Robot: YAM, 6 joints.
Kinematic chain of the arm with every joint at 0, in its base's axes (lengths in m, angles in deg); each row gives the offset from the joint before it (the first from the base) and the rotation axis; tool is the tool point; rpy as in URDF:
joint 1: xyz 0 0 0.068 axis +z
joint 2: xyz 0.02 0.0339 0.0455 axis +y
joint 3: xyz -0.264 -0.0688 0 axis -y
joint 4: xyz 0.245 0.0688 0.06 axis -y
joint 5: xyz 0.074 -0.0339 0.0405 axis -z
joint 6: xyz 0.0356 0 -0.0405 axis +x
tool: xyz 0 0 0 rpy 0 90 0
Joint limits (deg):
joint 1: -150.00..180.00
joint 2: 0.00..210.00
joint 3: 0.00..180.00
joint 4: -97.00..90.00
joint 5: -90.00..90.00
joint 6: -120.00..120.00
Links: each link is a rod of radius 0.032 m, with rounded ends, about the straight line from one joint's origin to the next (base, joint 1, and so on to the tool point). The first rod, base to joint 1, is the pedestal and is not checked.
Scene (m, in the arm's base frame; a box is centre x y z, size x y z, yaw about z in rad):
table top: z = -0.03
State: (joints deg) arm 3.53 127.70 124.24 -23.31 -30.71 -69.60
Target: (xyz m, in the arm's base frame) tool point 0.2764 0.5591 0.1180
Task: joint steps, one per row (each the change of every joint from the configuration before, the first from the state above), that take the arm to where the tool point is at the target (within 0.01 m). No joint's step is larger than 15 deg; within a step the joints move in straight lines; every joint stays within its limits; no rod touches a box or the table.
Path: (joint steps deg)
1: 14.69 9.22 5.25 4.98 1.37 0.00
2: 14.70 9.23 5.25 4.98 1.37 0.00
3: 14.69 9.22 5.25 4.99 1.38 0.00
4: 14.69 9.22 5.25 4.98 1.37 0.00

